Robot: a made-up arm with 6 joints. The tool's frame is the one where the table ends. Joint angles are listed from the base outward.
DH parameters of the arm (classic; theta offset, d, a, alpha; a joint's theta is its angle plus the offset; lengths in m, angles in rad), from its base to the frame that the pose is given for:
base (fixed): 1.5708 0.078 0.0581 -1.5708
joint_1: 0 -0.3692 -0.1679 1.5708
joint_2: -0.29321 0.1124 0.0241 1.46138
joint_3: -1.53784 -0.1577 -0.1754 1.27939
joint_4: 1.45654 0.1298 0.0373 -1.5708
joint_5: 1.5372 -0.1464 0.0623 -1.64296
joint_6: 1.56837 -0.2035 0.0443 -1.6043
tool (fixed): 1.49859 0.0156 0 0
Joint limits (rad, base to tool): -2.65..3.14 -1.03..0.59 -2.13..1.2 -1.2..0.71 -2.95..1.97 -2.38..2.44
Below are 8 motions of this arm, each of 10 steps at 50 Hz.
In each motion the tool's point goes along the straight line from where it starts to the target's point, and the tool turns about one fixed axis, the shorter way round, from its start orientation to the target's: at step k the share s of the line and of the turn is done. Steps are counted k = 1, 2, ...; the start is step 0. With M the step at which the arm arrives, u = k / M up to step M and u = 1 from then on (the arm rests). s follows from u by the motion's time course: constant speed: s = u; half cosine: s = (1 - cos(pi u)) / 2; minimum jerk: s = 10 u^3 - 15 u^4 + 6 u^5.
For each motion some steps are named. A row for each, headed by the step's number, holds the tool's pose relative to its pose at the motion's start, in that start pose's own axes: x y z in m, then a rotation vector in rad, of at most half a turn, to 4 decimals.
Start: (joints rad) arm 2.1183 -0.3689 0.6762 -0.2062 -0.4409 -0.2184
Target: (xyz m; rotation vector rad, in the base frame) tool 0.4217 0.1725 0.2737 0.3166 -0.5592 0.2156
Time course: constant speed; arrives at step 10
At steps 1, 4, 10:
1: 0.0000 0.0002 -0.0005 -0.0002 0.0024 -0.0007
4: -0.0001 0.0007 -0.0022 -0.0008 0.0095 -0.0027
10: -0.0003 0.0016 -0.0055 -0.0021 0.0237 -0.0067

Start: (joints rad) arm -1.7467 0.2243 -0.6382 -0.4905 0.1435 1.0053
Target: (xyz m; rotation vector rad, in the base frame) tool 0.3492 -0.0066 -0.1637 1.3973 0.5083 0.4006
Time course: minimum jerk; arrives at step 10
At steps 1, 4, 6, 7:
1: -0.0001 0.0000 0.0002 -0.0017 -0.0001 -0.0006
4: -0.0046 0.0004 0.0079 -0.0636 -0.0031 -0.0218
6: -0.0100 0.0008 0.0170 -0.1368 -0.0067 -0.0469
7: -0.0123 0.0010 0.0209 -0.1678 -0.0082 -0.0575

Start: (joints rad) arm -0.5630 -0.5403 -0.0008 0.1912 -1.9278 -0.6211
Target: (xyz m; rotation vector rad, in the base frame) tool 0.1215 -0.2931 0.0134 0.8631 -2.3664 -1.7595
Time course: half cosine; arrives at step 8
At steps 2, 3, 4, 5, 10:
2: -0.0008 0.0063 -0.0002 0.0070 -0.0079 0.0197
3: -0.0017 0.0132 -0.0005 0.0147 -0.0167 0.0416
4: -0.0027 0.0214 -0.0008 0.0239 -0.0271 0.0673
5: -0.0037 0.0296 -0.0011 0.0330 -0.0375 0.0931
10: -0.0054 0.0428 -0.0017 0.0477 -0.0542 0.1347

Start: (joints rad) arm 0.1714 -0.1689 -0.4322 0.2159 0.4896 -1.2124
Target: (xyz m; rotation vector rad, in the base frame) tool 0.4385 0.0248 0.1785 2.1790 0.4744 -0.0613
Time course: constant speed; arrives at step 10
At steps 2, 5, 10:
2: 0.0001 -0.0026 0.0005 0.0070 -0.0157 -0.0114
5: 0.0002 -0.0065 0.0013 0.0176 -0.0392 -0.0286
10: 0.0005 -0.0129 0.0026 0.0351 -0.0785 -0.0571

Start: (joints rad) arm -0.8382 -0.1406 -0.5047 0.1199 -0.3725 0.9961
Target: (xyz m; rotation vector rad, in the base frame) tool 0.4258 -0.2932 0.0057 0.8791 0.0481 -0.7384
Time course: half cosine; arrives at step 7
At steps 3, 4, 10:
3: -0.0022 -0.0072 0.0025 0.0015 -0.0123 -0.0441
4: -0.0034 -0.0114 0.0039 0.0023 -0.0193 -0.0693
10: -0.0056 -0.0186 0.0064 0.0038 -0.0315 -0.1134

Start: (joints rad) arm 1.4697 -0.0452 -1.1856 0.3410 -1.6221 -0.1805
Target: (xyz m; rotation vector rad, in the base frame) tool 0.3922 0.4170 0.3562 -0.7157 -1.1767 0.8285
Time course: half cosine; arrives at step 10
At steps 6, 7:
6: -0.0058 -0.0009 -0.0213 0.0247 0.1037 -0.0084
7: -0.0070 -0.0011 -0.0258 0.0300 0.1257 -0.0102

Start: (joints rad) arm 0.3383 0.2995 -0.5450 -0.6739 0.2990 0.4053
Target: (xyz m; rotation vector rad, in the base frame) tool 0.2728 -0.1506 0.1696 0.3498 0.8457 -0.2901
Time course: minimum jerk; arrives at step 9
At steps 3, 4, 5, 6, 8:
3: 0.0012 -0.0018 -0.0008 0.0072 0.0160 0.0129
4: 0.0023 -0.0034 -0.0016 0.0137 0.0303 0.0245
5: 0.0034 -0.0051 -0.0024 0.0208 0.0461 0.0372
6: 0.0045 -0.0067 -0.0032 0.0273 0.0603 0.0487
8: 0.0056 -0.0084 -0.0040 0.0341 0.0755 0.0610

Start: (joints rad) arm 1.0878 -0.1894 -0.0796 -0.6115 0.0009 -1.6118
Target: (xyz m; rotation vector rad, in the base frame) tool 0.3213 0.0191 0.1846 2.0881 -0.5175 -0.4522
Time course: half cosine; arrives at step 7
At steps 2, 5, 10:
2: -0.0020 -0.0025 0.0000 0.0121 -0.0033 -0.0060
5: -0.0087 -0.0110 0.0001 0.0521 -0.0142 -0.0258
10: -0.0108 -0.0135 0.0002 0.0642 -0.0174 -0.0317

